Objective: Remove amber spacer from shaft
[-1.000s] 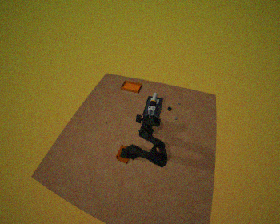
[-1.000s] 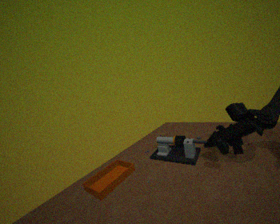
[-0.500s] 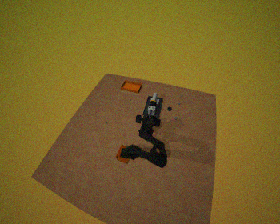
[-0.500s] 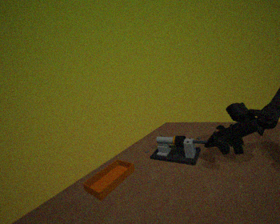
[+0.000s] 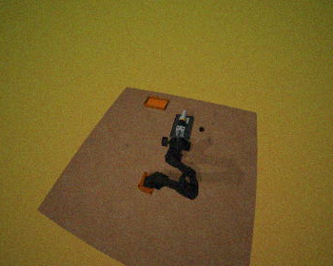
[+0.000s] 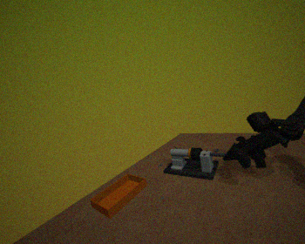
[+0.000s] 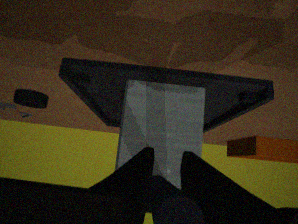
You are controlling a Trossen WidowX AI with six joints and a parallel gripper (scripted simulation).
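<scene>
Right now the amber spacer is 14 cm ahead of my gripper tip, 1 cm to the right of it and 2 cm above it. Also, from my gripper tip: orange tray 37 cm ahead, 26 cm to the left, 5 cm below; dark disc 15 cm ahead, 16 cm to the right, 5 cm below.
</scene>
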